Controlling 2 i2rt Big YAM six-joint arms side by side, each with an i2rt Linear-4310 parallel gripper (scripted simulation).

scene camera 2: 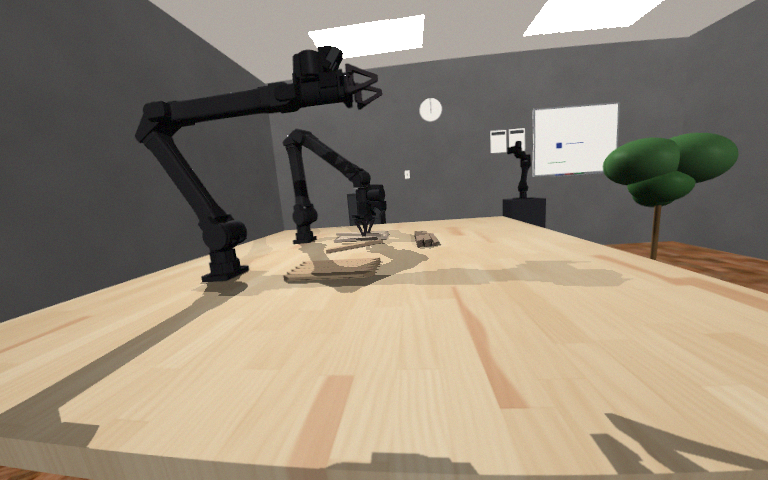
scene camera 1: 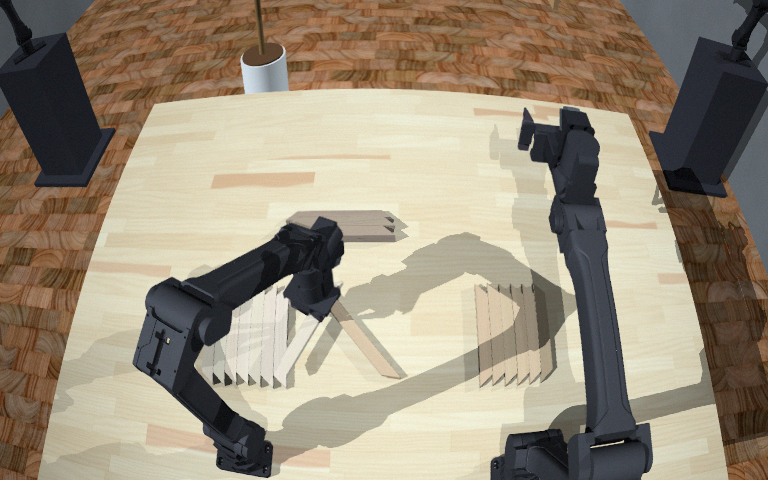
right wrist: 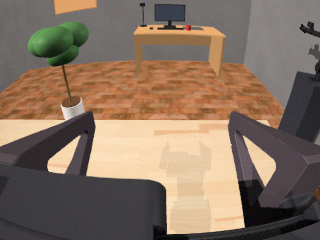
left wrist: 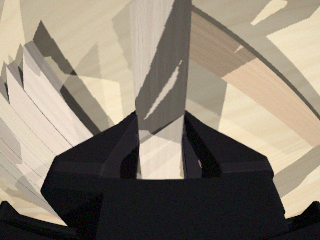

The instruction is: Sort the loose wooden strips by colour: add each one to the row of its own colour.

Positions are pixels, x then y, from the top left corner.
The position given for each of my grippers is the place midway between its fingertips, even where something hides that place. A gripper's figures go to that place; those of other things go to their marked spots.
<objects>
My left gripper [scene camera 1: 316, 317]: 124 cm from the lens. My right gripper [scene camera 1: 548, 112] is 101 cm from the lens. A tan strip [scene camera 1: 349, 325] is 125 cm from the lens.
</objects>
